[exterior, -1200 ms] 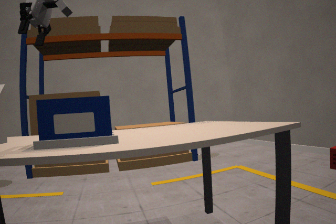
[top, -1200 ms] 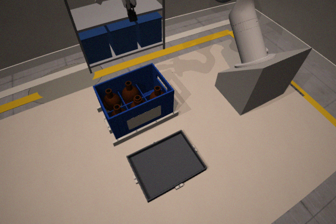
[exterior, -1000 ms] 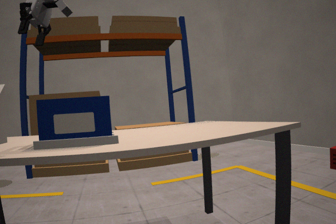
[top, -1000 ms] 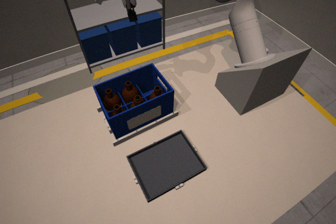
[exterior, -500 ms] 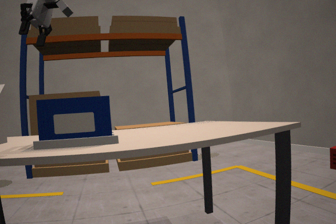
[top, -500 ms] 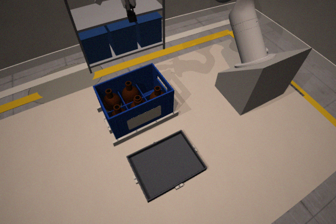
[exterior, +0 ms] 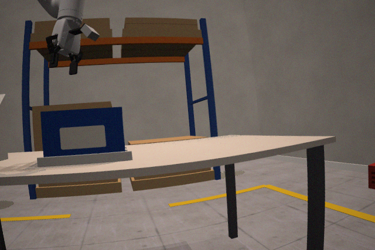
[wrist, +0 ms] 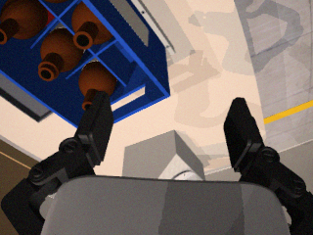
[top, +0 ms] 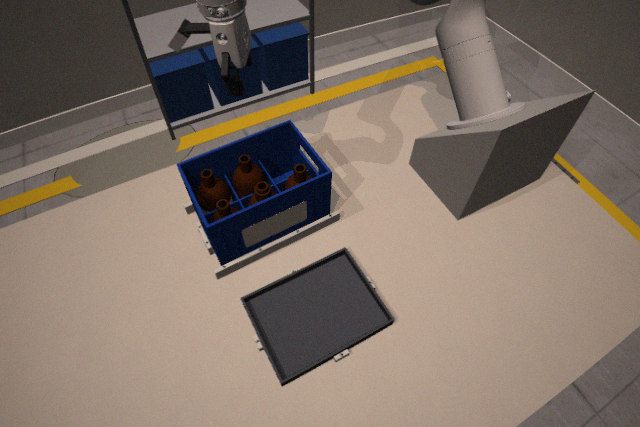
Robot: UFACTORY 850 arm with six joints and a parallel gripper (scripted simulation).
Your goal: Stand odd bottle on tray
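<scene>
Right now my hand is 3 cm short of the crate, 14 cm to the right of it and 22 cm above it. Round my hand: brown bottle: 2 cm ahead, 18 cm to the left, 22 cm below; then dark grey tray: 1 cm behind, 41 cm to the left, 29 cm below.
</scene>
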